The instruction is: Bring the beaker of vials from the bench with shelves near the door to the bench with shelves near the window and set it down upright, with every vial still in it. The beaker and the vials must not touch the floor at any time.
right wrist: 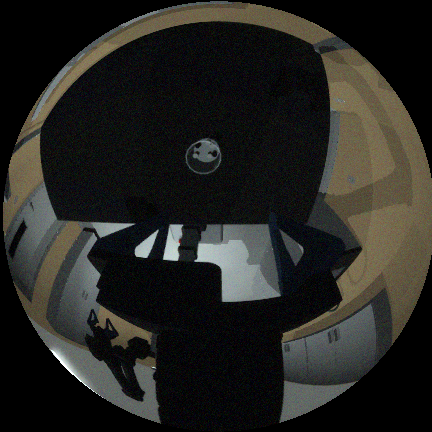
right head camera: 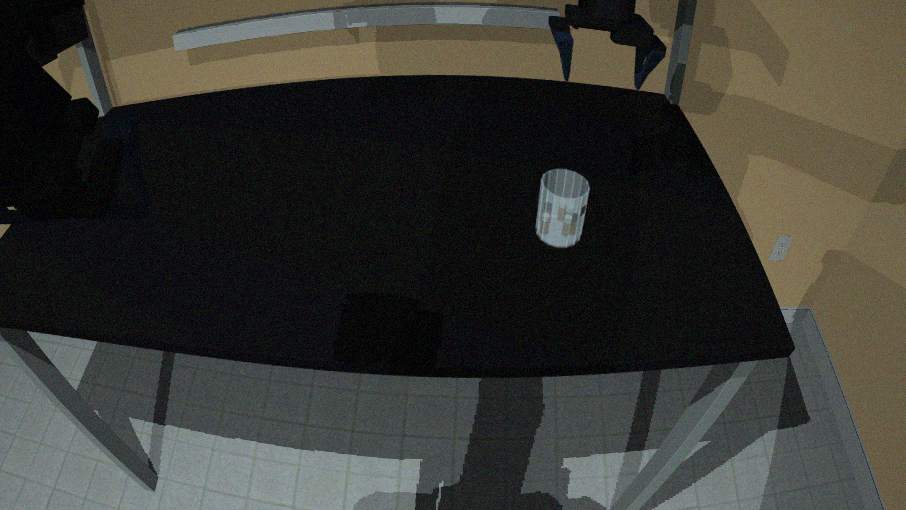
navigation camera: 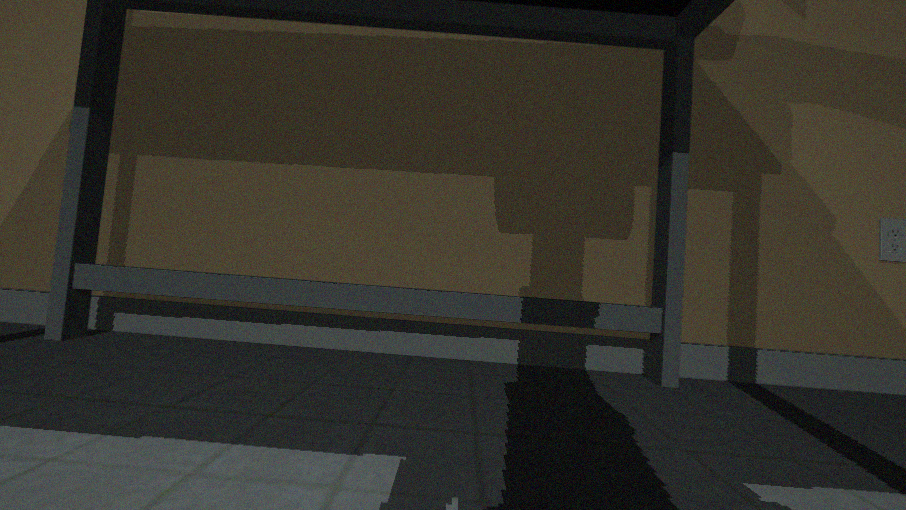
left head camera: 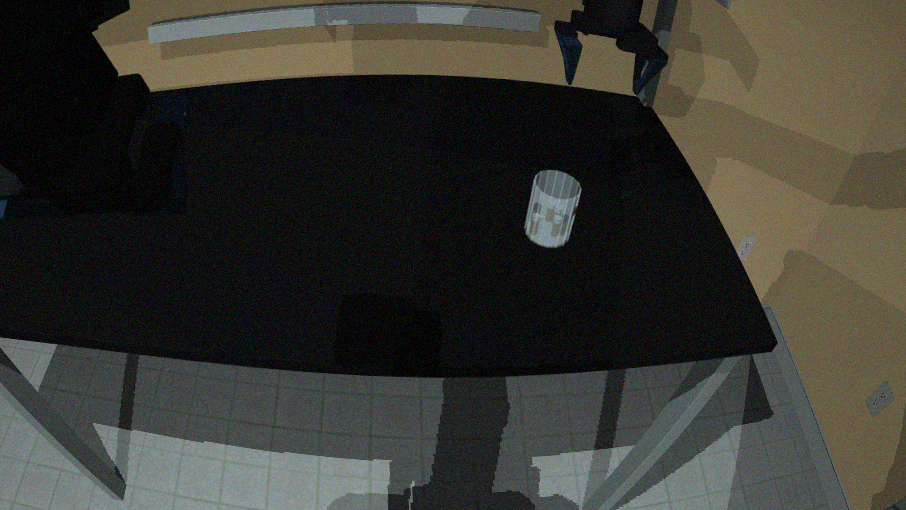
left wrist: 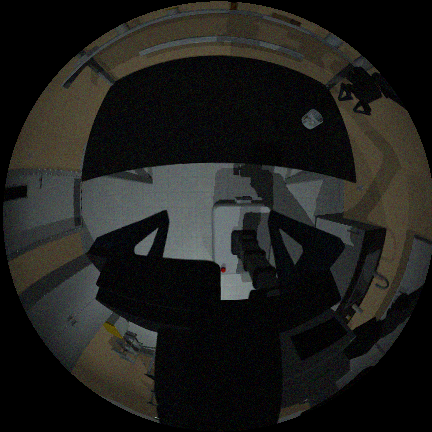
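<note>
The clear beaker (left head camera: 551, 212) (right head camera: 562, 209) (left wrist: 312, 119) (right wrist: 203, 157) stands upright on the black bench top (left head camera: 317, 221) (right head camera: 317, 221) (left wrist: 200, 110) (right wrist: 200, 75), right of its middle in the head views. Several small vials show inside its lower part; their exact number is unclear. My right gripper (left head camera: 602, 88) (right head camera: 602, 84) (right wrist: 218, 216) is open and empty, fingers pointing down, beyond the beaker and apart from it in the head views. My left gripper (left wrist: 218, 215) is open and empty, at the far left of the head views, well away from the beaker. No view shows whether this bench is near door or window.
Metal shelf posts (left head camera: 662, 31) (right head camera: 681, 57) rise at the bench's back corners, the right one close to my right gripper in the head views. Bench legs (navigation camera: 675, 253) and a low crossbar (navigation camera: 380, 295) stand ahead of the base. A wall is behind and at the right.
</note>
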